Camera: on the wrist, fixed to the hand. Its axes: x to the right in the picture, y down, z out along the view.
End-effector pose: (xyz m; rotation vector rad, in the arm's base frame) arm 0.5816 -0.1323 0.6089 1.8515 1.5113 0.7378
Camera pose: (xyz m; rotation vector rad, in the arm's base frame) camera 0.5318 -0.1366 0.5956 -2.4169 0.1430 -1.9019
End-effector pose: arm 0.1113 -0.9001 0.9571 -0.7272 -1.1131 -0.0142
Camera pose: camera 0.1132 -0.9517 0.9604 -1.5190 0.1103 0.9433
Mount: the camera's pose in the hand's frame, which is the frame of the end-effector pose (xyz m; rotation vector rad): -0.0139 -0.0409 -0.0285 -0.2196 0.4869 1.5348
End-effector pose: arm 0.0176 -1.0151 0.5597 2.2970 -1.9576 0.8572
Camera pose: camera 0.0427 -0.9836 0.5922 0.0495 -2.9671 0.8906
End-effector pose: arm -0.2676 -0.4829 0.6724 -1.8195 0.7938 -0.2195
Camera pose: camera -0.2757 -0.4885 0.7232 -0.8829 2.3550 0.4645
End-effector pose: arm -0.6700 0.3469 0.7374 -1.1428 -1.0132 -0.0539
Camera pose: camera -0.6807 0.2999 0.7562 -1.7329 0.4681 0.7553
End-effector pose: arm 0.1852 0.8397 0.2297 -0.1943 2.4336 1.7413
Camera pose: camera 0.2053 0.7999 0.2035 -0.9013 -1.3358 -1.2234
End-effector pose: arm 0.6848 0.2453 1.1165 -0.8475 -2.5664 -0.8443
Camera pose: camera 0.6731 0.1949 1.1146 -1.8798 -0.8575 -0.6088
